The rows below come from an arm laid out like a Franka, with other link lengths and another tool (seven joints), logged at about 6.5 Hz.
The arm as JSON. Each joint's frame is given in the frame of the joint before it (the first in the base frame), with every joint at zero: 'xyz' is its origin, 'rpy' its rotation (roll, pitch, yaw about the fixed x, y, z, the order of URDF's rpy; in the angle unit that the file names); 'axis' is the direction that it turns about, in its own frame. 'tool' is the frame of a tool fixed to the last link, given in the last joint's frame.
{
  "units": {
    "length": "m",
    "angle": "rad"
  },
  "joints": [
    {
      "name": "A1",
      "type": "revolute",
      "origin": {
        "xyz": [
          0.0,
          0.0,
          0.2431
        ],
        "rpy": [
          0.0,
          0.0,
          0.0
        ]
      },
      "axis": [
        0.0,
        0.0,
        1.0
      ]
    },
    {
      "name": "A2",
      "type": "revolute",
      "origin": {
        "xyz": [
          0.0,
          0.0,
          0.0
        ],
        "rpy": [
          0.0,
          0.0,
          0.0
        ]
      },
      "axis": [
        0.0,
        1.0,
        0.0
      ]
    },
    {
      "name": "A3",
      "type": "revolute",
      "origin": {
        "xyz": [
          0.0,
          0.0,
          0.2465
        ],
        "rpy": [
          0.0,
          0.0,
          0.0
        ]
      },
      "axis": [
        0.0,
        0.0,
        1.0
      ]
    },
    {
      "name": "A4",
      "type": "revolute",
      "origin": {
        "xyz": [
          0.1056,
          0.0,
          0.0
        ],
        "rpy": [
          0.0,
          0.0,
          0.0
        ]
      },
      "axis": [
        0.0,
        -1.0,
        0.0
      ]
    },
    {
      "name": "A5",
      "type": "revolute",
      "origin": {
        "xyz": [
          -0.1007,
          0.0,
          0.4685
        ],
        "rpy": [
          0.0,
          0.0,
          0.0
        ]
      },
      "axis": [
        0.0,
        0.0,
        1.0
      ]
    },
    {
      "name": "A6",
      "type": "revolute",
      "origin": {
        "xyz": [
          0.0,
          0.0,
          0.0
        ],
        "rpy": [
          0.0,
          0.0,
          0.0
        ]
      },
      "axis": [
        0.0,
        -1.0,
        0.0
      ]
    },
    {
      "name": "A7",
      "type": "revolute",
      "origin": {
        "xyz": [
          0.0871,
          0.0,
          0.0
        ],
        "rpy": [
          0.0,
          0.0,
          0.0
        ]
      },
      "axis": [
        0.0,
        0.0,
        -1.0
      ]
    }
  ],
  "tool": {
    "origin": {
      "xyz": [
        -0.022,
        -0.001,
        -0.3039
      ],
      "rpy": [
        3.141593,
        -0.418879,
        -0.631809
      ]
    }
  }
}
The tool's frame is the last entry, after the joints.
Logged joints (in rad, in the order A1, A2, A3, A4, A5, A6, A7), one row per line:
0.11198, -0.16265, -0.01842, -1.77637, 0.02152, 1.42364, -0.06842
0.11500, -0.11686, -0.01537, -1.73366, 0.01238, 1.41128, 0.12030
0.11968, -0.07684, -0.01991, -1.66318, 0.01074, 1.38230, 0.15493
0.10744, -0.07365, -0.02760, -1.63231, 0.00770, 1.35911, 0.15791
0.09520, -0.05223, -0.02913, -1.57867, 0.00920, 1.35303, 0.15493
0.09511, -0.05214, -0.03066, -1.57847, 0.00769, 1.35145, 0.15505
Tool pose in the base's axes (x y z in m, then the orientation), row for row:
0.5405, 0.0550, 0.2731, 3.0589, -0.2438, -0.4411
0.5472, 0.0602, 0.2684, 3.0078, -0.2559, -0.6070
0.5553, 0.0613, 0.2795, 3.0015, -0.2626, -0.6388
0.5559, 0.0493, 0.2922, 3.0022, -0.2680, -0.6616
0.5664, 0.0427, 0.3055, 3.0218, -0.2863, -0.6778
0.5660, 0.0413, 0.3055, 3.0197, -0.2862, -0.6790
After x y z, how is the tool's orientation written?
As angles about the fixed x, y, z axes (roll, pitch, yaw), in radians.
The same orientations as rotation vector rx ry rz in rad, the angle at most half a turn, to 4 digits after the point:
2.9143, -0.6689, 0.3304
2.7820, -0.8976, 0.3004
2.7560, -0.9399, 0.3009
2.7414, -0.9704, 0.3048
2.7409, -0.9929, 0.3382
2.7384, -0.9943, 0.3366

